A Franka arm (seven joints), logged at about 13 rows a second.
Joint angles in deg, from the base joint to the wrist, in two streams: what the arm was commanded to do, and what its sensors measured. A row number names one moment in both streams.
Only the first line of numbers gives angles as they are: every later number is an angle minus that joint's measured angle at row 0.
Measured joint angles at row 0:
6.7 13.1 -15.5 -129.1 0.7 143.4 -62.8
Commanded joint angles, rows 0 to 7:
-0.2 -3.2 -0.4 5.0 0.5 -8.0 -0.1
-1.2 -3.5 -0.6 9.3 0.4 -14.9 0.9
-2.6 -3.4 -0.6 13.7 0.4 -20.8 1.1
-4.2 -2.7 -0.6 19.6 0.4 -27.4 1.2
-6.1 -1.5 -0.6 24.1 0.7 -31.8 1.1
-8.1 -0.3 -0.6 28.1 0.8 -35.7 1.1
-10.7 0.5 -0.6 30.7 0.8 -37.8 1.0
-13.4 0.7 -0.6 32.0 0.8 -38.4 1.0
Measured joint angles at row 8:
-9.1 -2.6 -0.9 26.7 0.1 -35.5 0.9
